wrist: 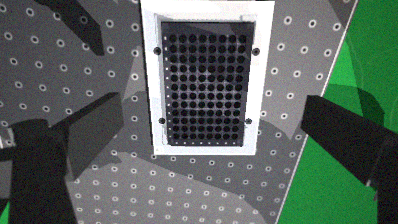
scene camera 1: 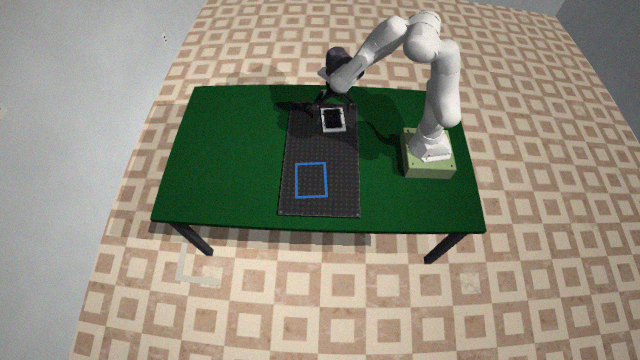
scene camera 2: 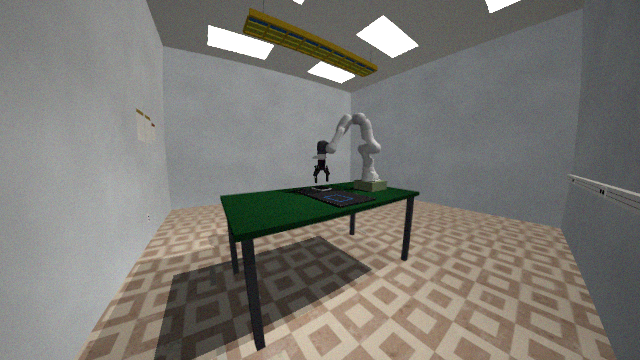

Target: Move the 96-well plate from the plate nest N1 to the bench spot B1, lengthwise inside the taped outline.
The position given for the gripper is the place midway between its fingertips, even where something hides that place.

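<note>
A black 96-well plate [wrist: 202, 110] and a plate nest [wrist: 257, 62] share the scene with the gripper [wrist: 212, 110].
</note>
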